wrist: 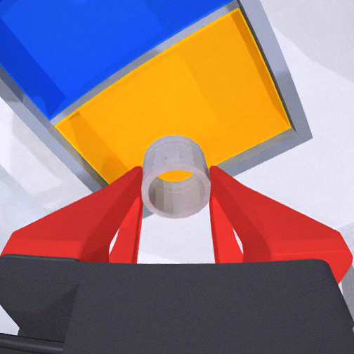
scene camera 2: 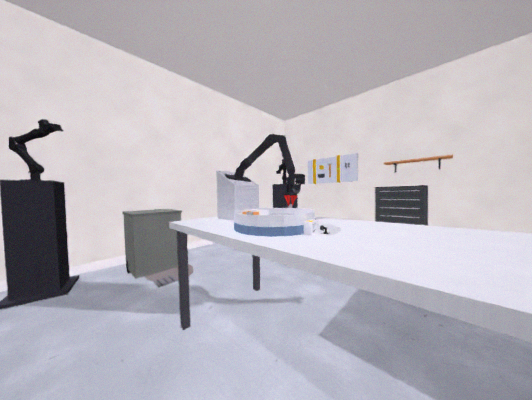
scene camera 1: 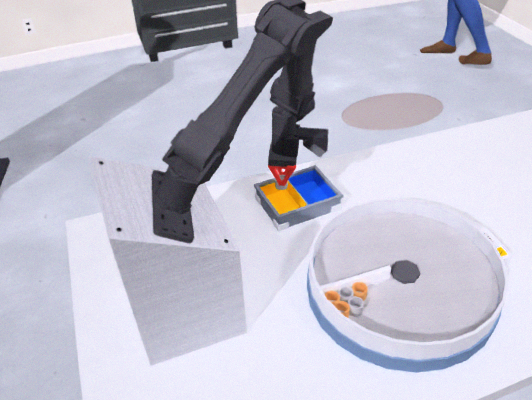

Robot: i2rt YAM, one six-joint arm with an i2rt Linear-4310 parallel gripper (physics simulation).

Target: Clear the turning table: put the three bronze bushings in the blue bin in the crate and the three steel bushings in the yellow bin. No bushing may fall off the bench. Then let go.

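Frame: origin at the arm's base, x right, y ahead, z up, level; metres.
Seen in the pictures: gripper, fingertip midpoint: [scene camera 2: 290, 205] [scene camera 1: 282, 181]; arm's base at its link origin: [scene camera 2: 237, 178] [scene camera 1: 170, 206].
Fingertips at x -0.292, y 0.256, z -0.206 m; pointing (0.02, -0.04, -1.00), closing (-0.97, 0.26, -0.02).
Offsets run from my fingertips to a thing's top centre. "spot": to the spot under its first point.
My gripper [scene camera 1: 282, 184] [scene camera 2: 290, 205] [wrist: 175, 177] is shut on a steel bushing @[dy -0.002, dx -0.001, dz +0.009 m] [scene camera 1: 281, 186] [wrist: 176, 155], a grey ring held upright above the yellow bin [scene camera 1: 285, 201] [wrist: 170, 95], near the bin's outer wall in the wrist view. The blue bin [scene camera 1: 316, 186] [wrist: 100, 40] is beside it in the grey crate @[spot: dy +0.049, dx +0.060, dz -0.073 m] [scene camera 1: 305, 215] [wrist: 304, 134]. On the turning table [scene camera 1: 430, 310] [scene camera 2: 272, 230], against the white divider bar, stand two steel bushings @[dy +0.069, dx +0.367, dz -0.016 m] [scene camera 1: 345, 292] @[dy +0.082, dx +0.397, dz -0.016 m] [scene camera 1: 356, 305] and three bronze bushings @[dy +0.100, dx +0.361, dz -0.016 m] [scene camera 1: 359, 290] @[dy +0.038, dx +0.373, dz -0.016 m] [scene camera 1: 332, 297] @[dy +0.051, dx +0.403, dz -0.016 m] [scene camera 1: 342, 308]. Both bins show no bushing inside.
The turning table has a raised white rim @[spot: dy +0.180, dx +0.525, dz -0.012 m] [scene camera 1: 425, 347], a white divider bar @[spot: dy +0.099, dx +0.344, dz -0.005 m] [scene camera 1: 357, 278] and a dark hub @[dy +0.218, dx +0.318, dz -0.033 m] [scene camera 1: 405, 272]. The arm's grey pedestal [scene camera 1: 185, 300] [scene camera 2: 238, 200] stands left of the crate. A person's legs [scene camera 1: 467, 27] show on the floor beyond the bench.
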